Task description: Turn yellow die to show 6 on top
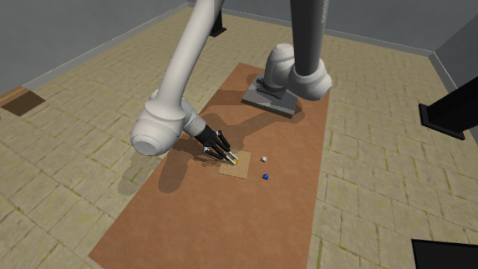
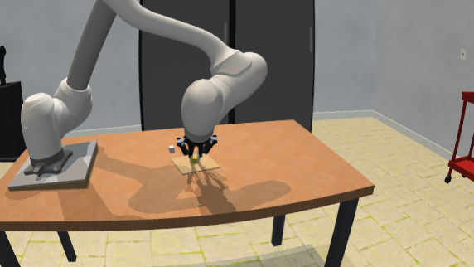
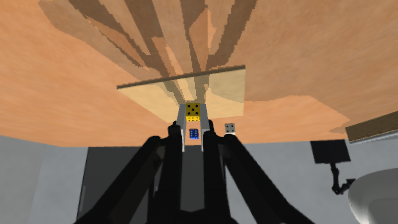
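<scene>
The yellow die is 2 cm to the left of my hand and 2 cm below it. From my hand the other things lie so: tan mat 4 cm below, 2 cm to the left; blue die 19 cm to the left, 3 cm below, 2 cm behind; white die 14 cm to the left, 9 cm behind, 3 cm below.
</scene>
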